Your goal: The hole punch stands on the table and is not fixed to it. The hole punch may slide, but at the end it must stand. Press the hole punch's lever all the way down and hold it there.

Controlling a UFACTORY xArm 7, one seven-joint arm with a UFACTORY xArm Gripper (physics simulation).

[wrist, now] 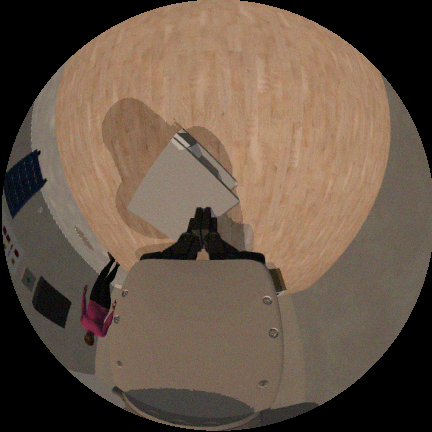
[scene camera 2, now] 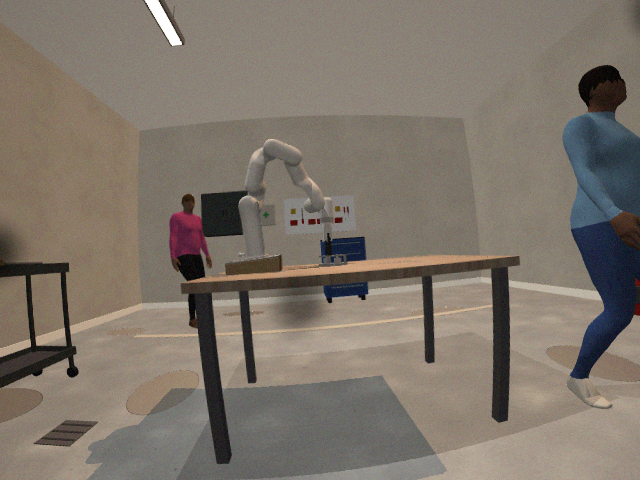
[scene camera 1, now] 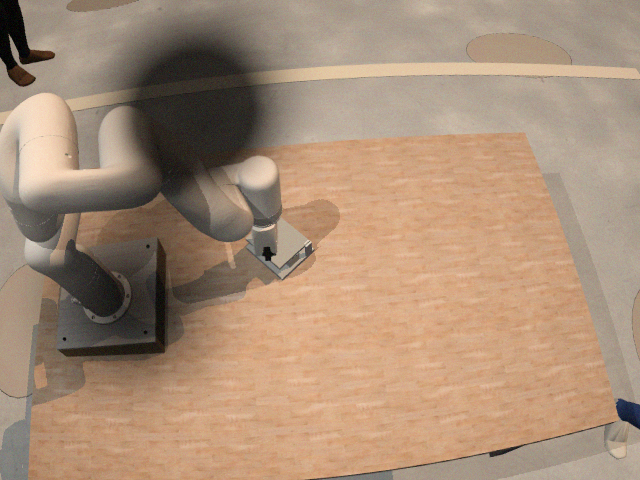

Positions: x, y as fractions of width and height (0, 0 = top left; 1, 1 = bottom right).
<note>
In view: a hole punch (scene camera 1: 0.48, 0.52).
The hole punch shows as well in the wrist view (wrist: 0.42, 0.31).
</note>
